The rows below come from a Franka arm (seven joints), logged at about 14 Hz.
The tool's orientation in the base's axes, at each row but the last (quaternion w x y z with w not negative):
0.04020 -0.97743 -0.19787 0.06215
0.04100 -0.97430 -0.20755 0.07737
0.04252 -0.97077 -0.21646 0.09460
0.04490 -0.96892 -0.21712 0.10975
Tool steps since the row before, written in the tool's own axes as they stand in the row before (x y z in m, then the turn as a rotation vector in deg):
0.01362 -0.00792 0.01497 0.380 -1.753 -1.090
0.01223 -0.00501 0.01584 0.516 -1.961 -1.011
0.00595 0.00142 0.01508 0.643 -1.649 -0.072
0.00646 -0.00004 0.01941 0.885 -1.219 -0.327
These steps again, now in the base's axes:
0.00737 0.01342 -0.01543 -0.172 1.700 1.219
0.00638 0.01034 -0.01667 -0.146 1.949 1.146
0.00282 0.00189 -0.01591 -0.094 1.761 0.168
0.00117 0.00358 -0.02011 0.355 1.467 0.311

